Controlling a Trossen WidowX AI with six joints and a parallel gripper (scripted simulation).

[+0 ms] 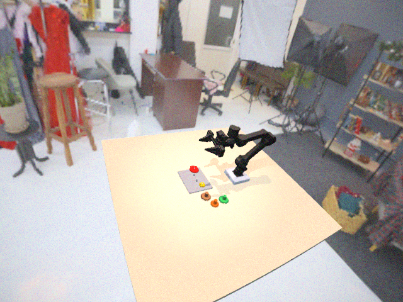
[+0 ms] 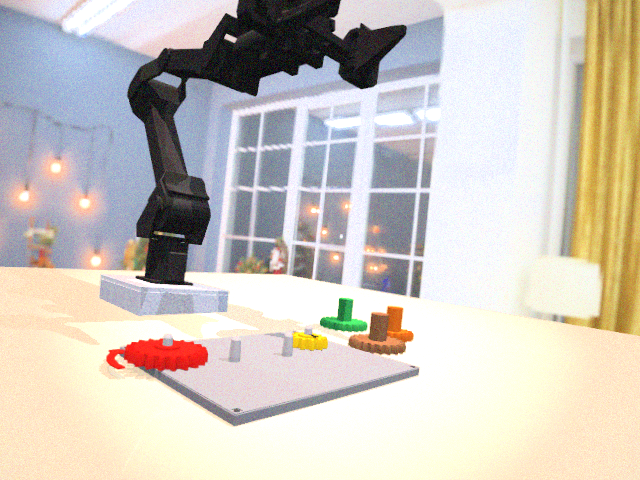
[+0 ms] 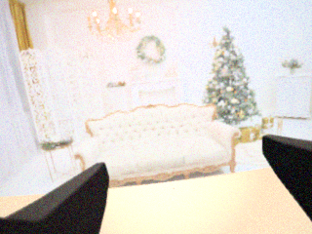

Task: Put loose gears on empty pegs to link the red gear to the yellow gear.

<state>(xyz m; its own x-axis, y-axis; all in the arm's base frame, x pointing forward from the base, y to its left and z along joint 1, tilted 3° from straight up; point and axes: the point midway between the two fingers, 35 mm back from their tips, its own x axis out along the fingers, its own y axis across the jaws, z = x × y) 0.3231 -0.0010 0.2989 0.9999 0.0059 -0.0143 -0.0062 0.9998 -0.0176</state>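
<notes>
My gripper tip is 320 mm above the orange gear, 170 mm to the right of it and 80 mm past it. From my gripper tip the other things lie so: red gear 320 mm below, 140 mm to the right, 70 mm behind; then yellow gear 320 mm below, 60 mm behind, 10 mm to the left; then brown gear 320 mm below, 100 mm to the left, 50 mm behind.
</notes>
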